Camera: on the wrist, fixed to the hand. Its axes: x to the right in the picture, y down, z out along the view.
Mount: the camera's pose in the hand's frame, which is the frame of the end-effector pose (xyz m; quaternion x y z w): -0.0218 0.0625 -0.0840 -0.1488 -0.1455 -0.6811 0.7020
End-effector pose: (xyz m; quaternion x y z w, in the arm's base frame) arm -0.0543 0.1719 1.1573 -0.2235 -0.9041 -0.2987 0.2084
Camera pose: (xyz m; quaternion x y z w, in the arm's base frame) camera 0.0169 0.1577 1.2358 -0.3844 0.7728 0.4536 0.2219
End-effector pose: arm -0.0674 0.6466 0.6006 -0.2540 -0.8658 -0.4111 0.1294
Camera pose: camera -0.0137 0.6073 0.6843 -0.3323 0.7385 0.4686 0.3530
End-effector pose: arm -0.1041 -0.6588 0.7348 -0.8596 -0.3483 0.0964 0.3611
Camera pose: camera -0.0521 -0.7509 0.7505 -0.4059 -0.8969 -0.1050 0.1406
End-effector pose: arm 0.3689 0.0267 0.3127 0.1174 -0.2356 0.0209 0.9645
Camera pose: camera 0.3813 0.1076 0.2439 0.1024 -0.2289 -0.6944 0.6745
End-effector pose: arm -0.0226 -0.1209 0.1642 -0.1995 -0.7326 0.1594 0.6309
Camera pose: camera 0.0688 -0.0788 0.1280 0.2882 -0.7657 -0.3978 0.4152
